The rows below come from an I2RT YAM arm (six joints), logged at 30 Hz.
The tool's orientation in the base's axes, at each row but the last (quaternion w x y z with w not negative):
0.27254, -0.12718, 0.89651, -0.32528
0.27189, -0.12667, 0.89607, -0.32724
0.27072, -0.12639, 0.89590, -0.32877
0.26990, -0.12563, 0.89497, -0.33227
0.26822, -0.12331, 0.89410, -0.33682
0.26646, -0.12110, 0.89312, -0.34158
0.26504, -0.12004, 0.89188, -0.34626
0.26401, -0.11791, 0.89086, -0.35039
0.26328, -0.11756, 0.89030, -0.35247
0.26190, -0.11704, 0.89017, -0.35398
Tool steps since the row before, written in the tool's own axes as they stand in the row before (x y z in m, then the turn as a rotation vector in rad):
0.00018, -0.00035, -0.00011, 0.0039, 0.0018, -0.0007
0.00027, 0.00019, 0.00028, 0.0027, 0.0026, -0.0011
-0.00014, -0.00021, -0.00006, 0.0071, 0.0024, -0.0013
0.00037, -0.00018, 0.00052, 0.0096, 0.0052, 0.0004
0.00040, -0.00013, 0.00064, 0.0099, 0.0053, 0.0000
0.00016, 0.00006, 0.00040, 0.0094, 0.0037, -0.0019
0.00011, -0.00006, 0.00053, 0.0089, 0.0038, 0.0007
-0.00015, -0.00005, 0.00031, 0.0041, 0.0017, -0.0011
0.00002, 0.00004, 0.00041, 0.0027, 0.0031, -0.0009
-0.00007, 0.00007, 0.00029, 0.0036, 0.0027, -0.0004
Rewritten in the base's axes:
-0.00019, -0.00028, 0.00023, -0.0037, 0.0001, -0.0023
-0.00007, -0.00011, -0.00041, -0.0030, 0.0014, -0.0021
0.00009, -0.00007, 0.00023, -0.0067, -0.0004, -0.0036
0.00000, -0.00056, -0.00036, -0.0079, -0.0002, -0.0075
0.00004, -0.00060, -0.00047, -0.0084, 0.0000, -0.0075
0.00009, -0.00024, -0.00035, -0.0090, 0.0000, -0.0050
0.00021, -0.00038, -0.00033, -0.0071, -0.0011, -0.0065
0.00030, -0.00015, -0.00010, -0.0041, 0.0002, -0.0021
0.00021, -0.00021, -0.00029, -0.0028, 0.0017, -0.0026
0.00022, -0.00009, -0.00020, -0.0033, 0.0008, -0.0030

